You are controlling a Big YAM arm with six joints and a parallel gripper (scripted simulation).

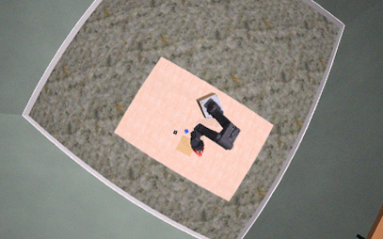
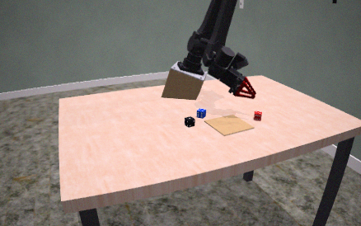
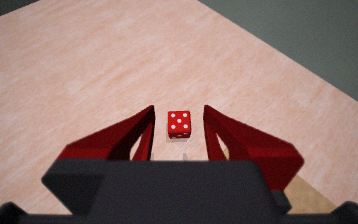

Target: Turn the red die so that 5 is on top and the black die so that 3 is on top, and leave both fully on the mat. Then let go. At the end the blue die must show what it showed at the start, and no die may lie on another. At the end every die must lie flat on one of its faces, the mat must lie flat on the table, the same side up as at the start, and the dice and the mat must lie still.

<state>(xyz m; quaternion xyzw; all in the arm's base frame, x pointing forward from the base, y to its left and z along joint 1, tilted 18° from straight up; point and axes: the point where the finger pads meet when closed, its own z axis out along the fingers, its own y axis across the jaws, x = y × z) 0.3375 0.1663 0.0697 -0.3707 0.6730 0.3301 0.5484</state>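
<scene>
Right now my hand is 9 cm above the red die, 2 cm to the right of it and 1 cm short of it. From my hand the other things lie so: black die: 26 cm to the right, 9 cm below, 2 cm ahead; blue die: 20 cm to the right, 9 cm below, 5 cm behind; tan mat: 11 cm to the right, 10 cm below, 4 cm ahead.
</scene>
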